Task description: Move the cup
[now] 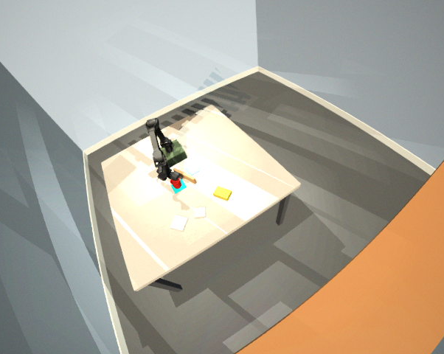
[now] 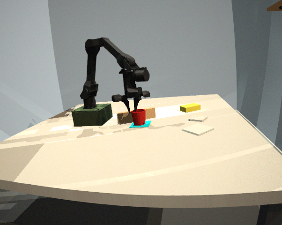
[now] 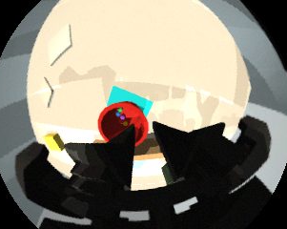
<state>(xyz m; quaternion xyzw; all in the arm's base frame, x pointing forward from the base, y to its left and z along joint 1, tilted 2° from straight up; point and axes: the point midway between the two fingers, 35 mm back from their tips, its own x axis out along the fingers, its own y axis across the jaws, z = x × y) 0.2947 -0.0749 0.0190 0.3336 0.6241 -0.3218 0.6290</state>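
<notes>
My gripper tip is 30 mm short of the red cup, 20 mm to the right of it and 30 mm above it. The rest, counted from my gripper tip: cyan pad (30 mm ahead, 20 mm to the left, 80 mm below); then wooden wall (20 mm behind, 100 mm to the left, 50 mm below); then pale blue pad (60 mm behind, 170 mm to the left, 80 mm below).
</notes>
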